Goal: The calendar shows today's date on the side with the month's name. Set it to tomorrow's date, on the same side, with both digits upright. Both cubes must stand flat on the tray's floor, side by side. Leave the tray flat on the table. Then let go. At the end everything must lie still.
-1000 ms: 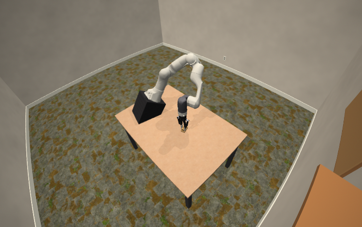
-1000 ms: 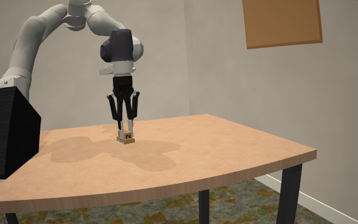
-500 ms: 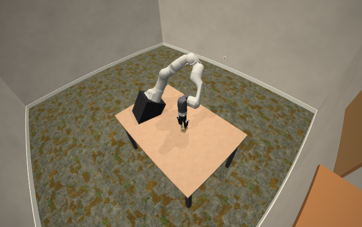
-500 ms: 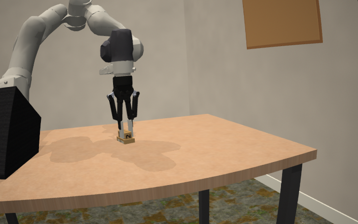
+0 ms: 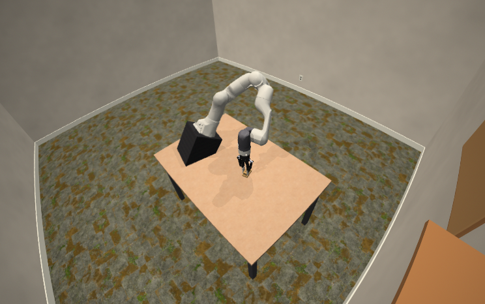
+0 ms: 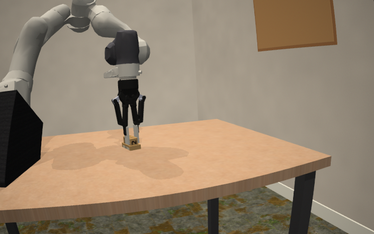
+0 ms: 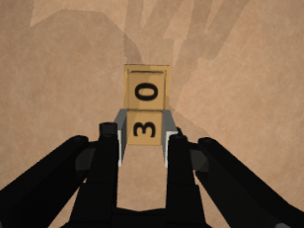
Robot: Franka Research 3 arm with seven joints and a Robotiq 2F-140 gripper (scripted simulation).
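Now: hand 10 mm past the cube, 30 mm to the right of it and 30 mm above it. The rest, counted from my hand: wooden calendar tray 20 mm to the left, 40 mm below.
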